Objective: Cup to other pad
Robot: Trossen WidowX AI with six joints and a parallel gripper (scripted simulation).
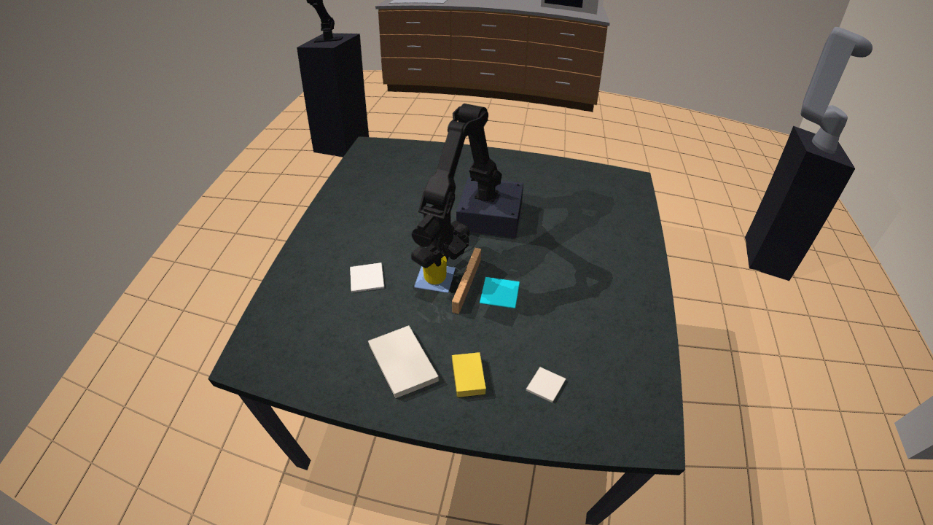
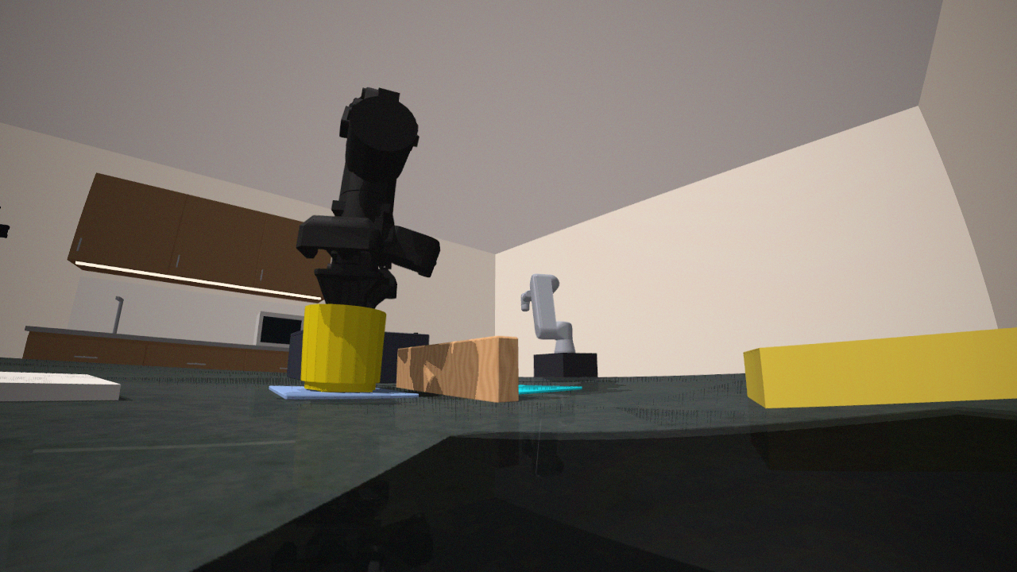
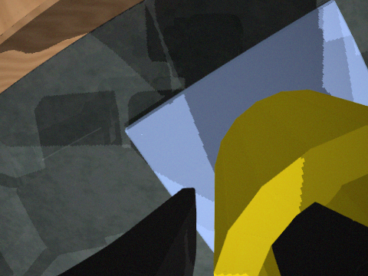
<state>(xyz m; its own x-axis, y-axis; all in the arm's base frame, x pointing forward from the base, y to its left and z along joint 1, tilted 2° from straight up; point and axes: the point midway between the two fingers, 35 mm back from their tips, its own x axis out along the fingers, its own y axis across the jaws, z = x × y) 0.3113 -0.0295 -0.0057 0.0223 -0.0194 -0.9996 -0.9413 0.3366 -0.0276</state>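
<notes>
Now: the red marble 4 cm ahead of my gripper tip, 1 cm to the right of it and 2 cm below it. Also, from my gripper tip: yellow cup (2 cm ahead, 1 cm to the right); then light blue pad (2 cm ahead, 1 cm to the right, 4 cm below); then wooden block (2 cm ahead, 9 cm to the left, 2 cm below).
</notes>
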